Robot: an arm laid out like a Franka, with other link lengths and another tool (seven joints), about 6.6 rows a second.
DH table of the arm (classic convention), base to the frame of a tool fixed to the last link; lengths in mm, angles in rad. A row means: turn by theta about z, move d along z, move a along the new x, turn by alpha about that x. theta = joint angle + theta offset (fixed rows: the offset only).
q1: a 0  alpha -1.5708  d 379.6  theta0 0
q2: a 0  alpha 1.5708  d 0  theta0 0
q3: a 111.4  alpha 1.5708  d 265.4  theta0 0
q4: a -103.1  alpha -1.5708  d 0  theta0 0
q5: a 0  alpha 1.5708  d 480  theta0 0
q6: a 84.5  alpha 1.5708  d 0  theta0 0
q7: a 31  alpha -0.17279  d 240.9  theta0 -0.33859
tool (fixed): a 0  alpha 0  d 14.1  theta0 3.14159
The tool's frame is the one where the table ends.
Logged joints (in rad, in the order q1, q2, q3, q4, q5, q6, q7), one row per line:
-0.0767, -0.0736, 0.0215, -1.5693, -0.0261, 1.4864, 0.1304
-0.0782, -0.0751, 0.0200, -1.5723, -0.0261, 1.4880, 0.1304
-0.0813, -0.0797, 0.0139, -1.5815, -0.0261, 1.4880, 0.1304
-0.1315, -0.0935, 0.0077, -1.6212, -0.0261, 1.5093, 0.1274
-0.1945, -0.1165, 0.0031, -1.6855, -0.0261, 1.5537, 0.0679
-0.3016, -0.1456, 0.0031, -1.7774, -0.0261, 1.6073, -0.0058
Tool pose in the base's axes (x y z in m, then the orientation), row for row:
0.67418, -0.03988, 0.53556, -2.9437, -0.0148, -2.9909
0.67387, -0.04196, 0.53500, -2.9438, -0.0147, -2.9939
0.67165, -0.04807, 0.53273, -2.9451, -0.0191, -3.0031
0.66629, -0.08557, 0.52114, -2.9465, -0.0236, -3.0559
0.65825, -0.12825, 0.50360, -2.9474, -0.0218, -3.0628
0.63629, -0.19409, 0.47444, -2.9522, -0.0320, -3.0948
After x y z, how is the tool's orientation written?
As angles about the fixed x, y, z axes (roll, pitch, yaw), in radians.
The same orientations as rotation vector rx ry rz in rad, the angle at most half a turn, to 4 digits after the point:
-0.2376, 3.1169, -0.3112
0.2329, -3.1175, 0.3110
0.2189, -3.1133, 0.3089
0.1369, -3.1085, 0.3058
0.1259, -3.1102, 0.3043
0.0772, -3.0992, 0.2955

